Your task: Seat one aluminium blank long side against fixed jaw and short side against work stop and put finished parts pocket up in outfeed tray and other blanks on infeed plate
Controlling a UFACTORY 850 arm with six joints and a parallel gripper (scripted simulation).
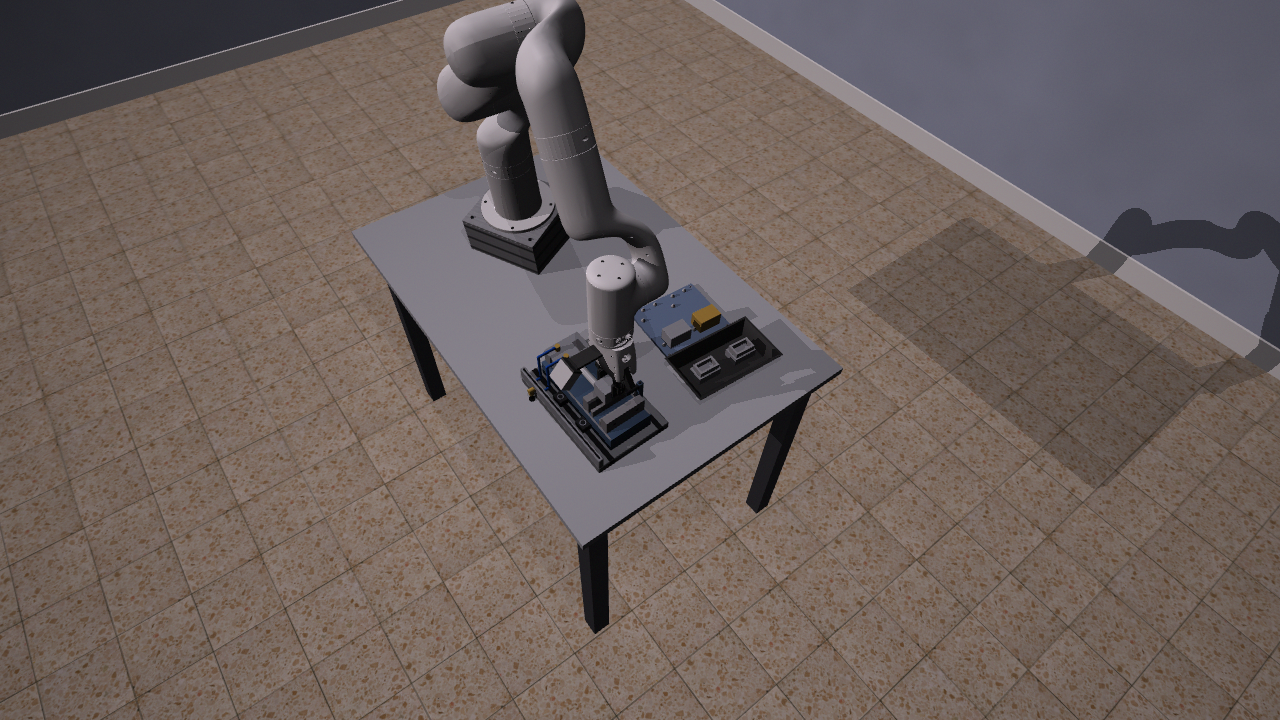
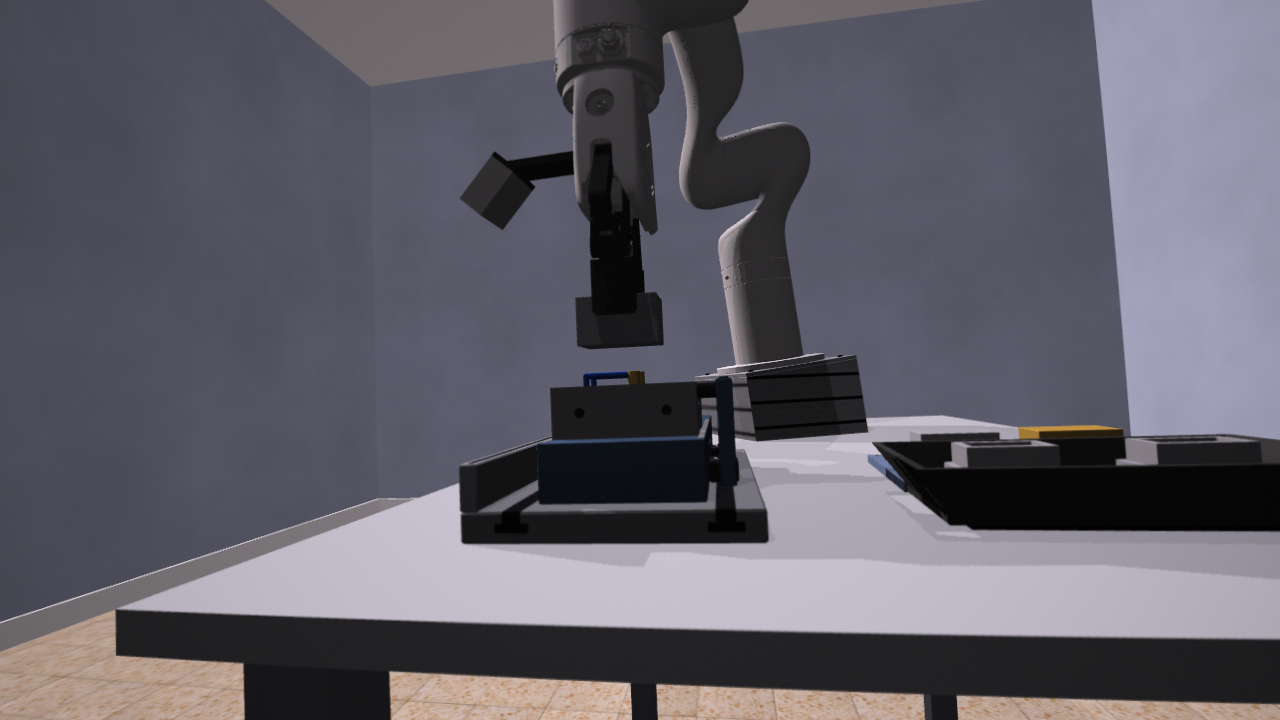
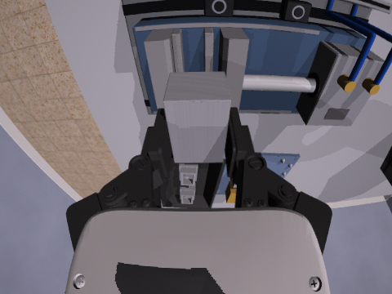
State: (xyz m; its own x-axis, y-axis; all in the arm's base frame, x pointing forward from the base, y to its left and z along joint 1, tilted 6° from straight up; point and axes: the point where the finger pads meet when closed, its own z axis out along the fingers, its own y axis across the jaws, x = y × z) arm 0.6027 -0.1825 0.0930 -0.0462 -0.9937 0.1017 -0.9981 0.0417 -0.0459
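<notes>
My gripper is now 20 mm above the aluminium blank. The rest, counted from my hand: brass blank: 70 mm behind, 360 mm to the left, 140 mm below.
</notes>
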